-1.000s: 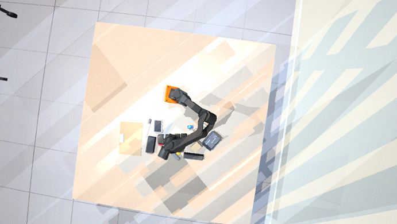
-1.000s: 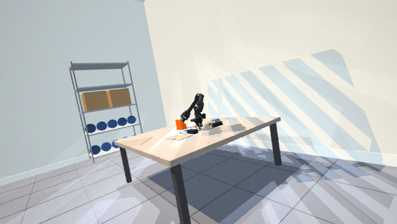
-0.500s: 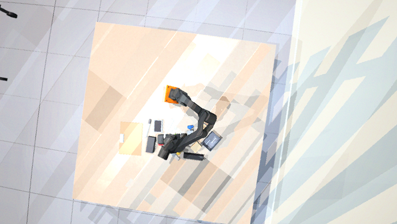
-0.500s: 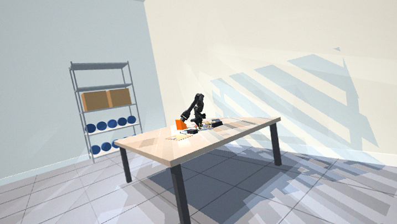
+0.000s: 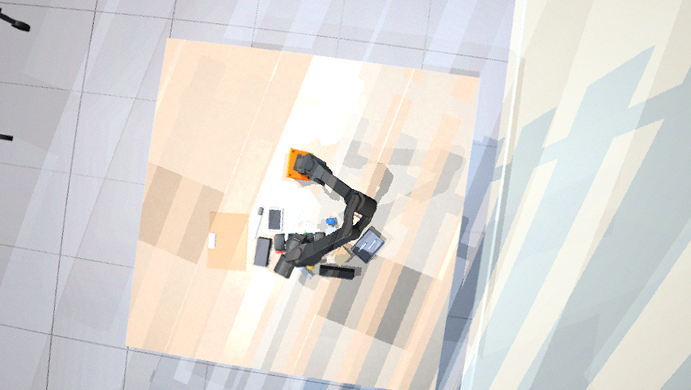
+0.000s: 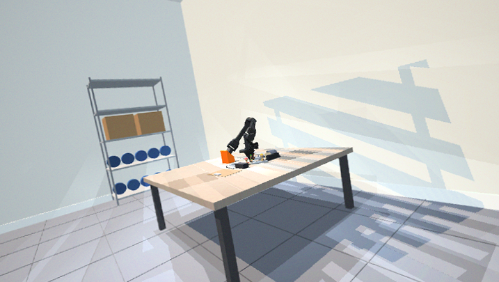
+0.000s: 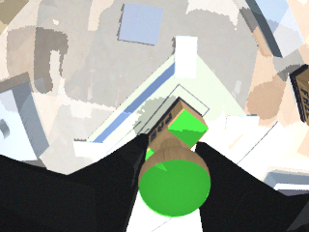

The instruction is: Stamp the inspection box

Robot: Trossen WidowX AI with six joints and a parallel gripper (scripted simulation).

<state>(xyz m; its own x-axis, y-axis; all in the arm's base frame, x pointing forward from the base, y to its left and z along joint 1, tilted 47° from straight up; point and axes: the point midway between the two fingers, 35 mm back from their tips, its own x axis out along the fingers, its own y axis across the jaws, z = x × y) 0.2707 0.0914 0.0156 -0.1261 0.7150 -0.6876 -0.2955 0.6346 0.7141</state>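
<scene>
The card lies 3 cm below my gripper tip and 1 cm behind it. Also, from my gripper tip: ink pad 13 cm to the right, 4 cm behind, 2 cm below; then tan block 16 cm to the left, 3 cm ahead; then pass stamp right at my gripper tip.
</scene>
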